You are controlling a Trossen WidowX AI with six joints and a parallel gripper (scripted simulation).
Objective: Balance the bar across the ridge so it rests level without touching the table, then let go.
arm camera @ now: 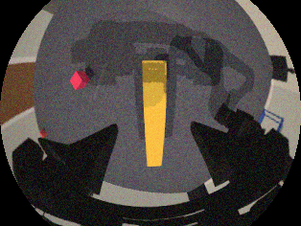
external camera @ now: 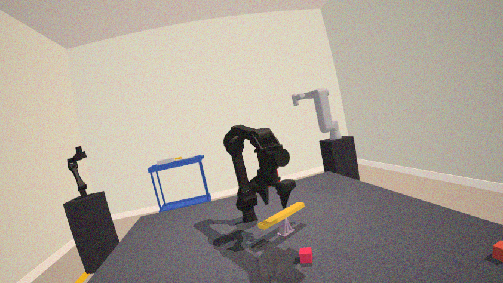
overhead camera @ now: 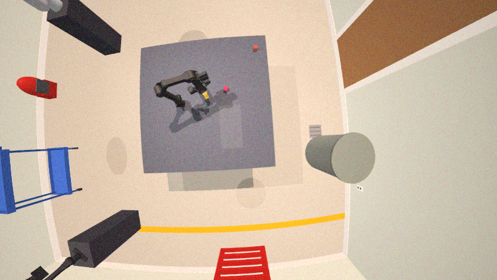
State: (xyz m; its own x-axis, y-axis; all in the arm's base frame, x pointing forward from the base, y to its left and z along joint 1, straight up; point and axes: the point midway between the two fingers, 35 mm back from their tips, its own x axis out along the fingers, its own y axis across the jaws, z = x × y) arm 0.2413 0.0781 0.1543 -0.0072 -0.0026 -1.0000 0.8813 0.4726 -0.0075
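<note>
Now: gripper tip 2 cm past the bar, 2 cm to the right of it and 5 cm above it. From my gripper tip the other things lie so: pink cube (19 cm ahead, 2 cm to the left, 10 cm below).
</note>
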